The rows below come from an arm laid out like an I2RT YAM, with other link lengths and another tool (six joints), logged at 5 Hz.
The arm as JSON. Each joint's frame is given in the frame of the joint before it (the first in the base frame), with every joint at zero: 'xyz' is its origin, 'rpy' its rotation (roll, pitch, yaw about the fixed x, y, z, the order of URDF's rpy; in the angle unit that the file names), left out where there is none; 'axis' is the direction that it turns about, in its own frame. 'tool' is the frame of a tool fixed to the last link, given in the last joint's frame.
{
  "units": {
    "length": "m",
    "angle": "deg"
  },
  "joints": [
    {
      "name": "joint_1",
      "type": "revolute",
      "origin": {
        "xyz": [
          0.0,
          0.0,
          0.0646
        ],
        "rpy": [
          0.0,
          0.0,
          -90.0
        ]
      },
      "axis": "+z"
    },
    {
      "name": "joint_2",
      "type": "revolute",
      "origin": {
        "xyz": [
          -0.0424,
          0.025,
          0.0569
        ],
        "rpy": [
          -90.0,
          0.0,
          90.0
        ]
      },
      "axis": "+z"
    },
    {
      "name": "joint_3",
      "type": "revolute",
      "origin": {
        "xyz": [
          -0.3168,
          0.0,
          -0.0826
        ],
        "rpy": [
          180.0,
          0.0,
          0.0
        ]
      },
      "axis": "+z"
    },
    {
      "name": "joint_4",
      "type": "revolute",
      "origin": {
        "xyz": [
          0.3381,
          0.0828,
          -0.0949
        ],
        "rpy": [
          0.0,
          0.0,
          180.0
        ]
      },
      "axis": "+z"
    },
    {
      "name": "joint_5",
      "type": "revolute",
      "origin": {
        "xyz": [
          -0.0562,
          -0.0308,
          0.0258
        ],
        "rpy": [
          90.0,
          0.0,
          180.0
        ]
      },
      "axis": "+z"
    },
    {
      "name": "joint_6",
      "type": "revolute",
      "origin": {
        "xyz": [
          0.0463,
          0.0,
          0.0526
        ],
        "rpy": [
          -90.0,
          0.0,
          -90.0
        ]
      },
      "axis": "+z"
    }
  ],
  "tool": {
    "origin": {
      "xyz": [
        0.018,
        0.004,
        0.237
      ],
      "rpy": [
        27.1,
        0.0,
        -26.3
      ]
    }
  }
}
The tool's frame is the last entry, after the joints.
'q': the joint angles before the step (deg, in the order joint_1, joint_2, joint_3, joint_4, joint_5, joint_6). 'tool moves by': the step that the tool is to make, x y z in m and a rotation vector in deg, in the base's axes. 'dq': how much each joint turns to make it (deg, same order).
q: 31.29 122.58 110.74 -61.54 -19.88 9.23
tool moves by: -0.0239 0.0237 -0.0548 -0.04 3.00 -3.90
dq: 3.37 0.06 -8.85 9.01 0.55 7.88
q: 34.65 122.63 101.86 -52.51 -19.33 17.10
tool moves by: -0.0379 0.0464 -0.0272 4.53 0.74 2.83
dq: 4.09 -0.01 -6.47 9.54 -3.48 2.65
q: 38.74 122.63 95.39 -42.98 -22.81 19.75
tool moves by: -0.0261 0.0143 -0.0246 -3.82 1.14 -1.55
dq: 4.24 1.53 -0.20 0.18 3.91 5.10
